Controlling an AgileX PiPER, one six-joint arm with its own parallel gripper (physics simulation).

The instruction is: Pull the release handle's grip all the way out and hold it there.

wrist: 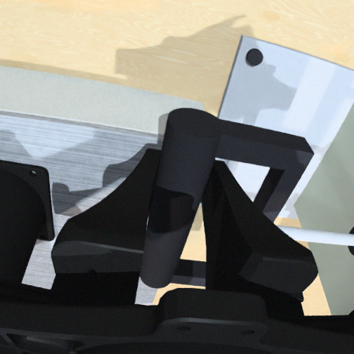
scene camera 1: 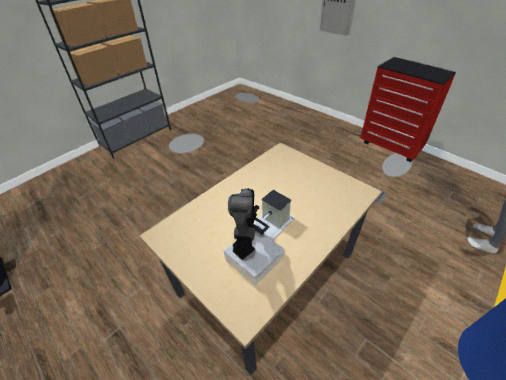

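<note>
The release handle's grip [wrist: 187, 150] is a dark upright cylinder on a rectangular black frame, seen at the middle of the wrist view. A pale rod [wrist: 320, 236] [scene camera 1: 266, 216] runs from the frame to the grey-green box [scene camera 1: 276, 209] [wrist: 332, 195]; a length of rod shows between them. My gripper [wrist: 182, 170] is shut on the grip, with one finger on each side of it. In the scene view the handle [scene camera 1: 260, 226] stands out from the box, close to the arm; the fingertips are too small there to tell apart.
The box stands on a light base plate [wrist: 270, 95] with a dark bolt. The arm's metallic pedestal [scene camera 1: 262, 260] is close by on the wooden table [scene camera 1: 200, 235]. A shelf rack [scene camera 1: 156, 85] and a red tool cabinet [scene camera 1: 400, 110] stand away from the table.
</note>
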